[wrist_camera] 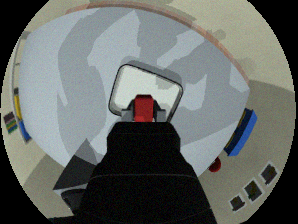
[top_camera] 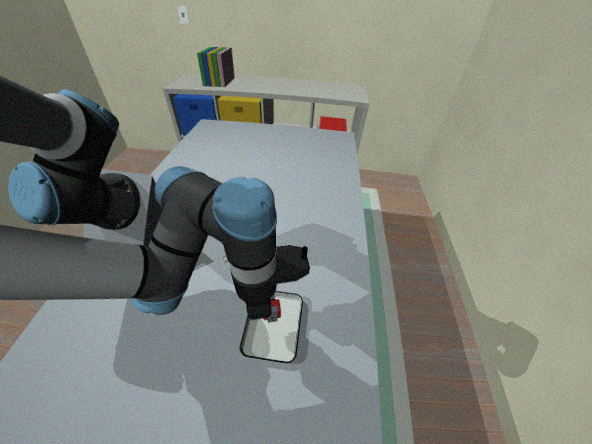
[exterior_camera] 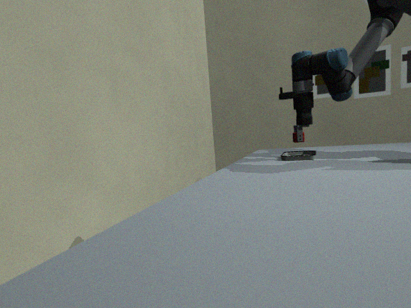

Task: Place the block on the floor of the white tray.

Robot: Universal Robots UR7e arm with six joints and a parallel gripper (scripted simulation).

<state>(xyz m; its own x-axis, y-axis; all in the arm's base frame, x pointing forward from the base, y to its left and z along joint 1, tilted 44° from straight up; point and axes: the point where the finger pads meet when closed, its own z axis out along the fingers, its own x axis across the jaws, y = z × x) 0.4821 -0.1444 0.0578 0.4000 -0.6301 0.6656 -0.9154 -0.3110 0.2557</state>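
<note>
Right now my hand is 7 cm above the white tray. The rest, counted from my hand: red block: right at my hand.
</note>
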